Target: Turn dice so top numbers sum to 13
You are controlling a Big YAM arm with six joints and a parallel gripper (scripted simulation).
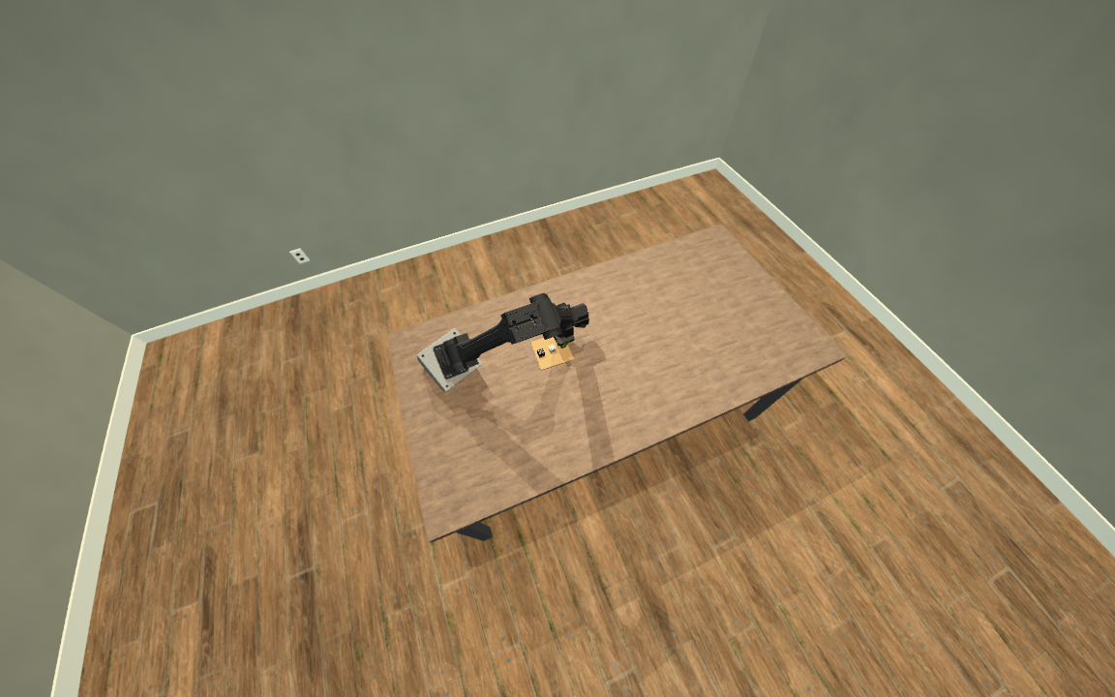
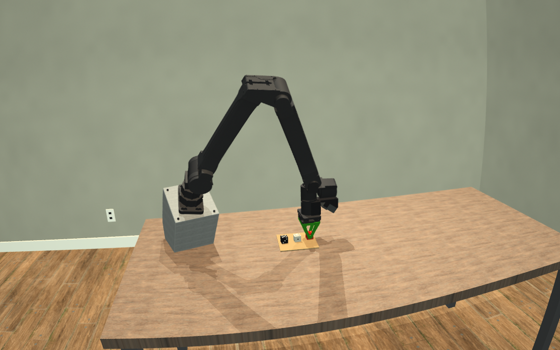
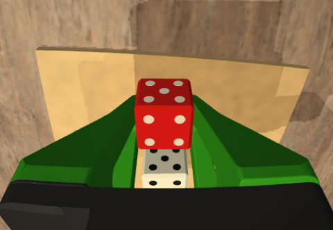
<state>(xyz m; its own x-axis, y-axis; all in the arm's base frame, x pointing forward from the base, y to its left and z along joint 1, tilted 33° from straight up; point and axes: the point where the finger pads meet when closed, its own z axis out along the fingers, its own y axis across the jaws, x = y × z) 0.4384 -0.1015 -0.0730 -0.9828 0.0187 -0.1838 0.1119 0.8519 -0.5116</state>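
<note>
My hand is right at the red die. The rest, counted from my hand: tan mat 50 mm behind, 20 mm below; black die 90 mm behind, 10 mm to the left; white die 50 mm behind.
</note>
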